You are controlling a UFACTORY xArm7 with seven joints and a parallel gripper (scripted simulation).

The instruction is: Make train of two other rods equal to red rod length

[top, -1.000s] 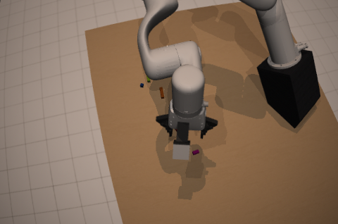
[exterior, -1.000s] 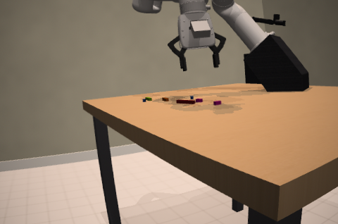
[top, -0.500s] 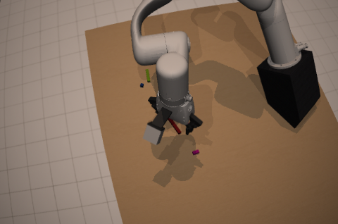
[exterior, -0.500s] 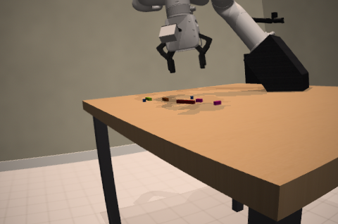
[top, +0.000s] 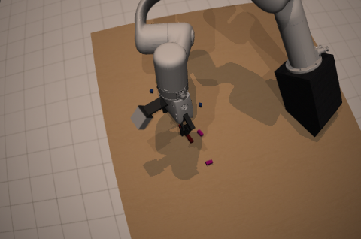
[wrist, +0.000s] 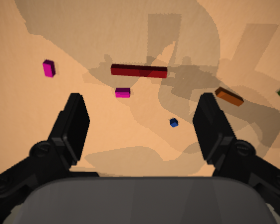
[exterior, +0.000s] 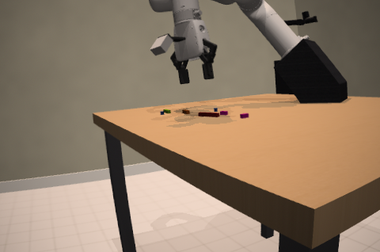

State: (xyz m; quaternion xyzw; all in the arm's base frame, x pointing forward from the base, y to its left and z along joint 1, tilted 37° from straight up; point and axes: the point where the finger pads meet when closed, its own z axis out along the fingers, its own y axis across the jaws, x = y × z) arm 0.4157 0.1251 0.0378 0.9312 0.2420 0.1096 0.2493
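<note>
Right now my hand is 3 cm short of the lime rod, 21 cm to the left of it and 10 cm above it. Round my hand: orange rod 1 cm behind, 13 cm to the right, 10 cm below; red rod 3 cm behind, 10 cm below.
</note>
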